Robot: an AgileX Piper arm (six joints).
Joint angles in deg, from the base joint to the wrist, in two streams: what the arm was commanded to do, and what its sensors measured. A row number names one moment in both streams.
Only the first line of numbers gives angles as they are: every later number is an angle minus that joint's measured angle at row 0.
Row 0, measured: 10.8 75.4 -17.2 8.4 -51.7 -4.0
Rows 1 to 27, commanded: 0.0 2.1 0.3 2.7 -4.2 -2.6; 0.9 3.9 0.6 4.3 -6.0 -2.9; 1.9 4.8 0.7 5.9 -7.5 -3.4; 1.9 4.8 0.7 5.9 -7.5 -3.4; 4.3 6.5 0.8 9.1 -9.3 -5.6; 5.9 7.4 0.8 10.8 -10.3 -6.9; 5.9 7.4 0.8 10.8 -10.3 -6.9; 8.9 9.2 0.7 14.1 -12.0 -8.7; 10.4 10.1 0.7 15.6 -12.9 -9.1; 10.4 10.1 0.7 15.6 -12.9 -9.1; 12.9 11.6 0.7 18.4 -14.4 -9.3; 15.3 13.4 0.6 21.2 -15.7 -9.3; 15.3 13.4 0.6 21.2 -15.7 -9.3; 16.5 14.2 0.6 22.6 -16.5 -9.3; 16.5 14.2 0.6 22.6 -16.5 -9.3; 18.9 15.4 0.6 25.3 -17.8 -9.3; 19.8 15.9 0.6 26.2 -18.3 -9.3; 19.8 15.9 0.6 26.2 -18.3 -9.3; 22.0 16.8 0.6 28.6 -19.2 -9.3; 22.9 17.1 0.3 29.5 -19.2 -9.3; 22.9 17.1 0.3 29.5 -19.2 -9.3; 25.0 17.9 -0.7 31.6 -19.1 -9.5; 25.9 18.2 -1.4 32.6 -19.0 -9.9; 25.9 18.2 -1.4 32.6 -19.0 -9.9; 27.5 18.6 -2.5 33.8 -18.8 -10.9; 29.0 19.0 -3.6 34.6 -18.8 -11.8; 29.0 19.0 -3.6 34.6 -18.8 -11.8
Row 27, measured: 27.1 18.6 -2.0 33.1 -17.2 -9.8
